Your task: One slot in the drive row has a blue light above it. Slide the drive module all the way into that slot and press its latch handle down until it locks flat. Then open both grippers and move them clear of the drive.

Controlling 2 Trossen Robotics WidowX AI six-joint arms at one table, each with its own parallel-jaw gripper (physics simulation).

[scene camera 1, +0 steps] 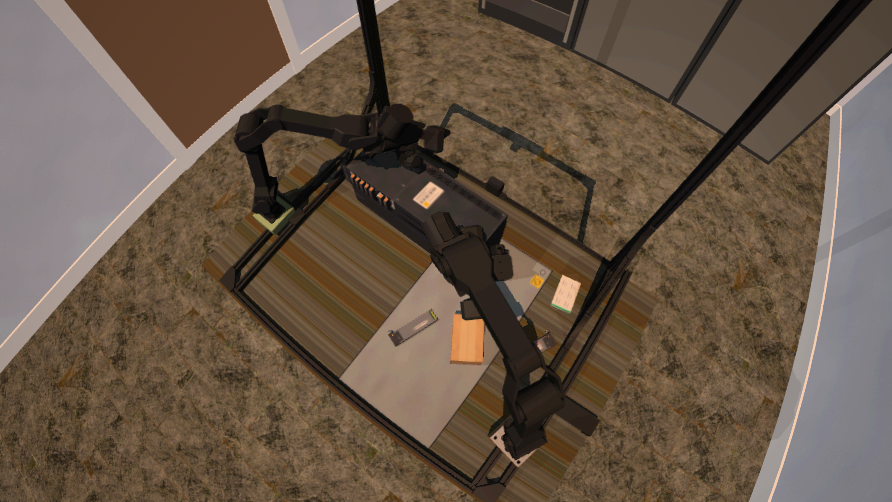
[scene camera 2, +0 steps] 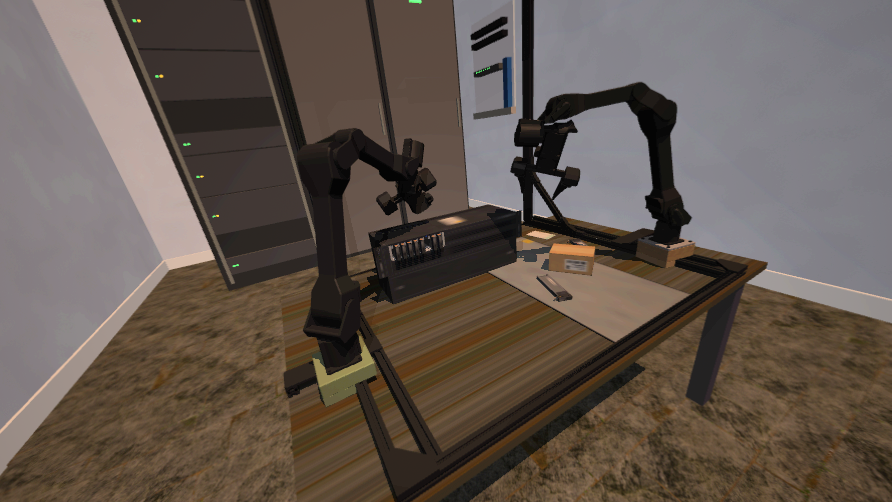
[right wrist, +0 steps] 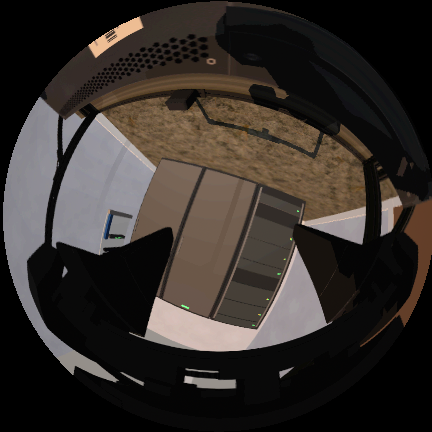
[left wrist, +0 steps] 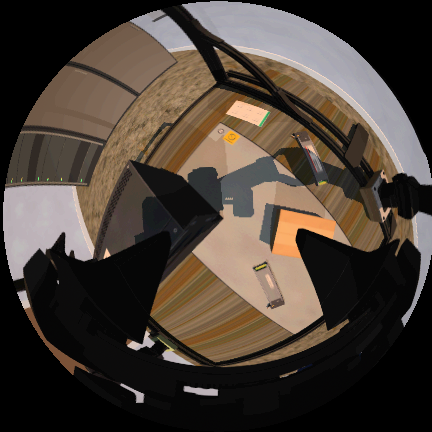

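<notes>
A slim grey drive module lies flat on the grey mat. A similar module lies on the wood beyond the orange box. The dark chassis stands at the table's back; its drive row faces the front at the left end. I cannot make out the blue light. My left gripper is open and empty, high above the mat near the chassis's right end. My right gripper is open and empty above the chassis's left part.
An orange box stands on the mat beside the module. A white card lies at the back right. Dark frame rails edge the table, and an upright post stands behind my left gripper.
</notes>
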